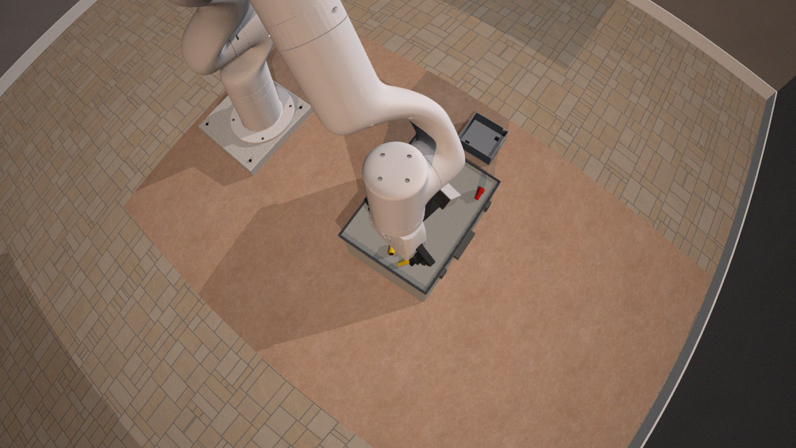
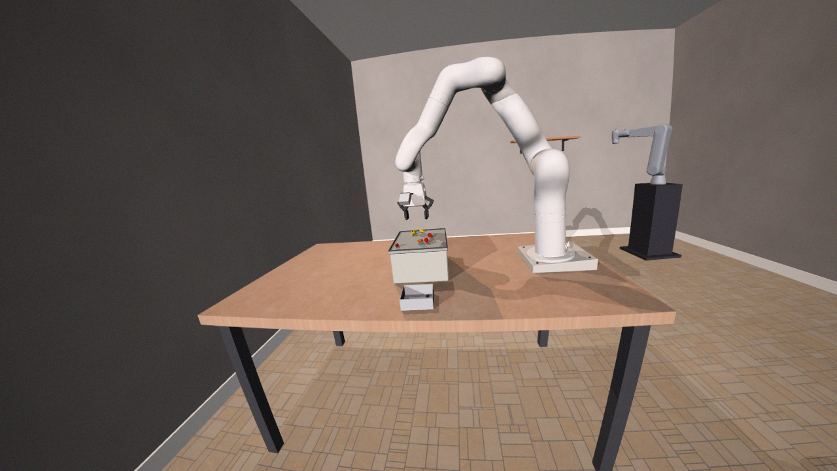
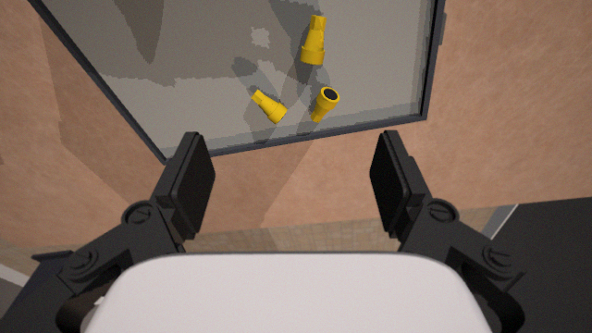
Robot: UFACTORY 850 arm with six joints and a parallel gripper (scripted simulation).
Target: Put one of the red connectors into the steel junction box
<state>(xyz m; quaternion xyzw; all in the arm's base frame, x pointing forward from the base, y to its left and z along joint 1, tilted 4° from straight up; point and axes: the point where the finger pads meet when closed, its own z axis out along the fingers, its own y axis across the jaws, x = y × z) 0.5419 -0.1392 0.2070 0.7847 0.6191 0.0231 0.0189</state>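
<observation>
Now: the orange connector 15 cm to the left of my hand, 7 cm below it and 2 cm behind it. Also, from my hand: tool case (11 cm to the left, 11 cm below, 1 cm behind).
</observation>
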